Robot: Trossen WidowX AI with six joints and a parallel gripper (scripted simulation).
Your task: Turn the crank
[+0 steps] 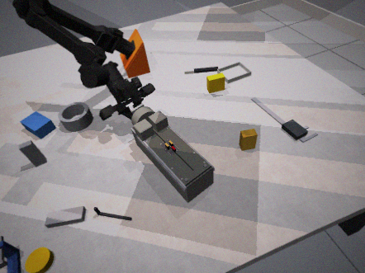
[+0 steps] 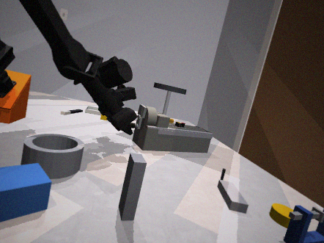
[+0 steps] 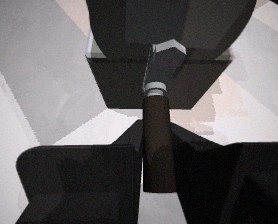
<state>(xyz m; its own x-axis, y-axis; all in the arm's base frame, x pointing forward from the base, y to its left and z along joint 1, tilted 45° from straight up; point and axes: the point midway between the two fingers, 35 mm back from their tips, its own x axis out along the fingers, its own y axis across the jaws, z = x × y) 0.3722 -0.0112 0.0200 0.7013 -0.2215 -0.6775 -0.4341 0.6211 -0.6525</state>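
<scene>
Now: gripper tip 20 mm past the dark crank handle, 10 mm to the left of it and 30 mm below it. Also, from my gripper tip: black hex key: 260 mm ahead, 130 mm to the right, 20 mm below; then blue block: 130 mm behind, 350 mm to the right, 10 mm below; then red pointer: 170 mm ahead, 70 mm to the left, 50 mm above.
</scene>
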